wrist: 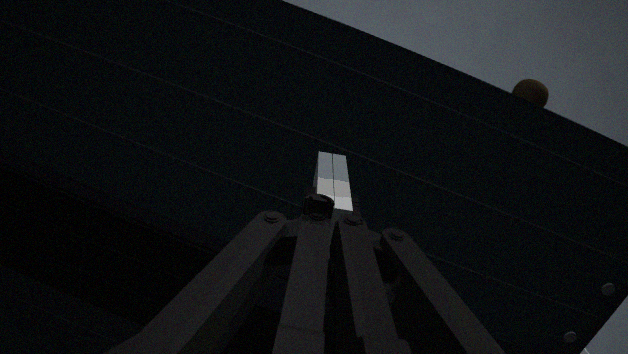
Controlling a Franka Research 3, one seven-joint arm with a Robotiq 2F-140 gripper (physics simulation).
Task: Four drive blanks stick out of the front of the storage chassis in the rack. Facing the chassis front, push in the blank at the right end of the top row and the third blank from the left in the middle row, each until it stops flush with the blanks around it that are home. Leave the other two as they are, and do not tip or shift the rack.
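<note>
A large, very dark panel [210, 125], which looks like part of the chassis or rack, fills most of the wrist view. It runs slantwise from upper left to lower right and has thin, faint parallel lines across it. Single drive blanks cannot be told apart in the dark, nor which of them stick out. My gripper [328, 174] is shut and empty. Its pale fingertips lie together in front of the panel, near the middle of the view; whether they touch it cannot be told.
A brownish round thing [530, 93] shows at the panel's upper edge on the right. Two small round heads [608, 288] [570, 337] sit near the panel's lower right edge. Grey background [500, 35] shows beyond the upper edge. A darker band [75, 225] crosses the lower left.
</note>
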